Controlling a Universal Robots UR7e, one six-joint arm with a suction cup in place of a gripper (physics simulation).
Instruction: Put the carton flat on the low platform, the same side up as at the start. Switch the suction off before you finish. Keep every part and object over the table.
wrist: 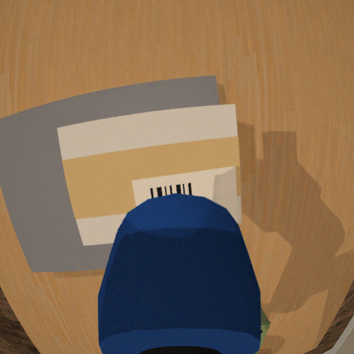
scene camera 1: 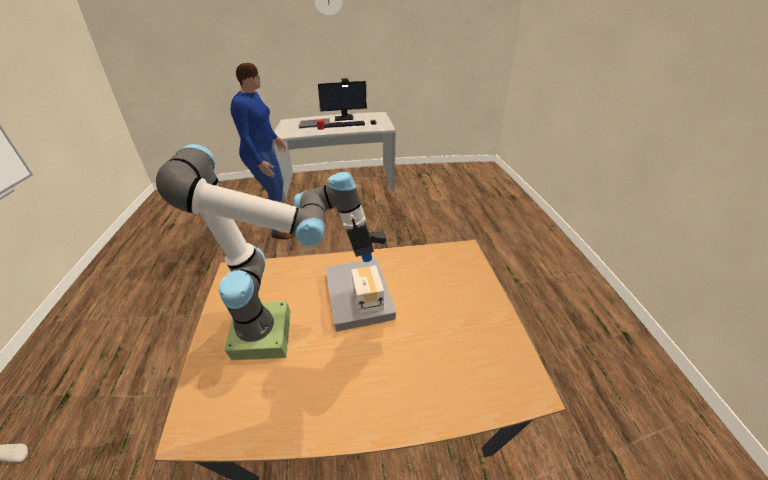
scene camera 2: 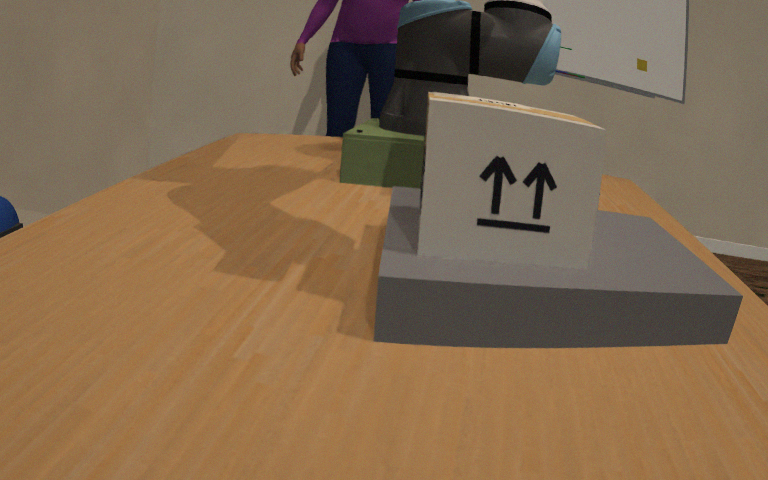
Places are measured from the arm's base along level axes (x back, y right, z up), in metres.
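Pixels of known places: hand at its tool point: (scene camera 1: 367,258); arm's base at its link origin: (scene camera 1: 254,324).
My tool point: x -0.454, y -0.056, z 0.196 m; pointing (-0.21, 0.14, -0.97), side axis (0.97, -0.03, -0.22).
Note:
For each thing: its top centre in the pictures, then the offset to it from my tool point. Level surfaces: height alone.
- white carton at its top centre: (scene camera 2: 513,106) (scene camera 1: 367,279) dx +0.006, dy -0.005, dz -0.108 m
- grey low platform at its top centre: (scene camera 2: 565,236) (scene camera 1: 357,288) dx +0.037, dy -0.072, dz -0.220 m
- wooden table at its surface level: dz -0.268 m
The white carton (scene camera 1: 368,289) (scene camera 2: 511,181) (wrist: 105,185) stands flat on the grey low platform (scene camera 1: 342,316) (scene camera 2: 555,316) (wrist: 30,200). An orange-tan tape band and a label with a barcode are on its top. Two black arrows on its side point up. It sits toward one side of the platform, wholly on it. My suction cup (scene camera 1: 367,258) (wrist: 179,215) is above the carton, apart from it, with a gap seen in the first scene view. It holds nothing, so it is open. The cup does not show in the second scene view.
The arm stands on a green base block (scene camera 1: 259,346) (scene camera 2: 380,158) on the wooden table (scene camera 1: 441,362). Behind the table are a person in blue (scene camera 1: 252,127) and a white desk (scene camera 1: 339,133) with a monitor (scene camera 1: 342,96). A person in purple (scene camera 2: 367,22) stands beyond the base.

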